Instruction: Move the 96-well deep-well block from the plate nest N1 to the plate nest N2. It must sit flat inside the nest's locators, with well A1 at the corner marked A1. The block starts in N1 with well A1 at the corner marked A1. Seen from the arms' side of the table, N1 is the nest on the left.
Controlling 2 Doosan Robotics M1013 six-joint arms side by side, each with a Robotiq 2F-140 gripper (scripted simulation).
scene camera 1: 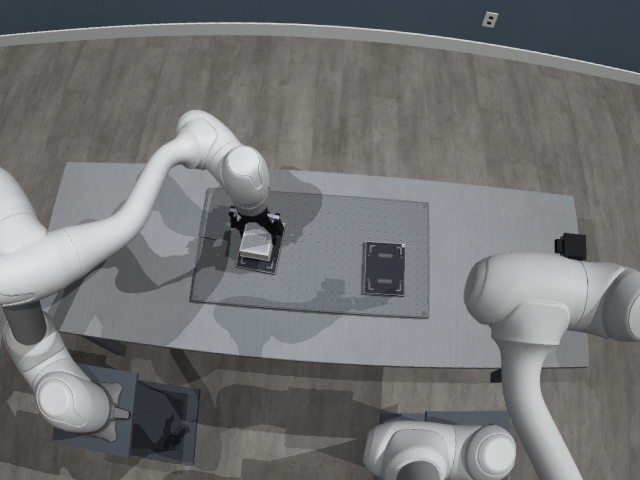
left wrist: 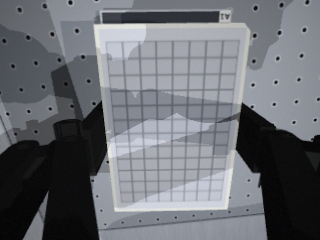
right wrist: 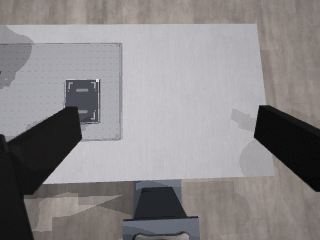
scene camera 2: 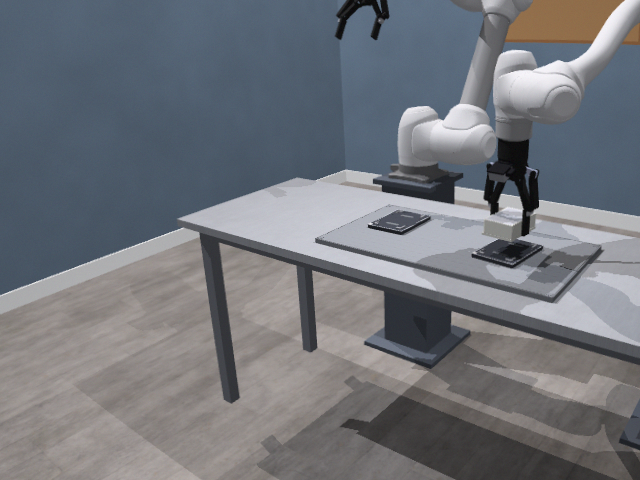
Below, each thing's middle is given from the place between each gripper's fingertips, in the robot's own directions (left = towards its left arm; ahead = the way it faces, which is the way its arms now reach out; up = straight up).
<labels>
Right now my left hand is 37 cm to the left of the nest N2 (scene camera 1: 376, 267), 8 cm above it and 3 cm past it. Also, from my left hand: nest N1 (scene camera 2: 512, 251): 8 cm below; then white deep-well block (scene camera 2: 506, 224): 1 cm below.
Now: right hand 16 cm short of the nest N2, 27 cm to the right of it and 54 cm above it. From my right hand the other things lie so: nest N1: 19 cm ahead, 64 cm to the left, 54 cm below; white deep-well block: 19 cm ahead, 64 cm to the left, 47 cm below.
</labels>
